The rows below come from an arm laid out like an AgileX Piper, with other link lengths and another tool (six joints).
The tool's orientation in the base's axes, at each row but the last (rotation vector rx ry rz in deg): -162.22 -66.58 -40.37; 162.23 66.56 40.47; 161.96 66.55 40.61; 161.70 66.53 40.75; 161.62 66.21 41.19; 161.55 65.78 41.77; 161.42 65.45 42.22; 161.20 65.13 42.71; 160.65 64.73 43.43; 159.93 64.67 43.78; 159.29 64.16 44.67; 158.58 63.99 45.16; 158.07 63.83 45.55
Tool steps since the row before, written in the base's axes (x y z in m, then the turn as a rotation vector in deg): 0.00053 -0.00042 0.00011 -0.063 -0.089 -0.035; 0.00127 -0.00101 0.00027 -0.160 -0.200 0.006; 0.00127 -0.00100 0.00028 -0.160 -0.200 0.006; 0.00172 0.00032 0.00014 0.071 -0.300 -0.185; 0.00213 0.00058 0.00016 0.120 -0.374 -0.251; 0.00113 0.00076 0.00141 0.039 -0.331 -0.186; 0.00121 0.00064 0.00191 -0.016 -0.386 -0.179; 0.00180 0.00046 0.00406 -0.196 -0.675 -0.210; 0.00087 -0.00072 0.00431 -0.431 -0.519 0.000; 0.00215 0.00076 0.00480 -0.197 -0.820 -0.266; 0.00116 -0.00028 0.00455 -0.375 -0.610 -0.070; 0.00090 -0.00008 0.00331 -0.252 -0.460 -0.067; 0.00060 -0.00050 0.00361 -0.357 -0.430 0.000
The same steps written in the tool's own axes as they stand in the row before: 0.00010 0.00068 0.00005 -0.113 0.017 -0.009; 0.00023 0.00163 0.00011 -0.231 0.040 -0.103; 0.00024 0.00162 0.00010 -0.231 0.040 -0.103; 0.00134 0.00094 0.00063 -0.232 0.232 0.147; 0.00178 0.00102 0.00084 -0.278 0.307 0.214; 0.00179 0.00044 -0.00066 -0.273 0.234 0.129; 0.00198 0.00067 -0.00108 -0.340 0.240 0.091; 0.00314 0.00160 -0.00274 -0.656 0.329 -0.006; 0.00191 0.00195 -0.00352 -0.608 0.104 -0.272; 0.00388 0.00184 -0.00313 -0.778 0.420 0.024; 0.00251 0.00196 -0.00347 -0.663 0.195 -0.201; 0.00194 0.00140 -0.00246 -0.487 0.163 -0.124; 0.00162 0.00162 -0.00290 -0.501 0.091 -0.229
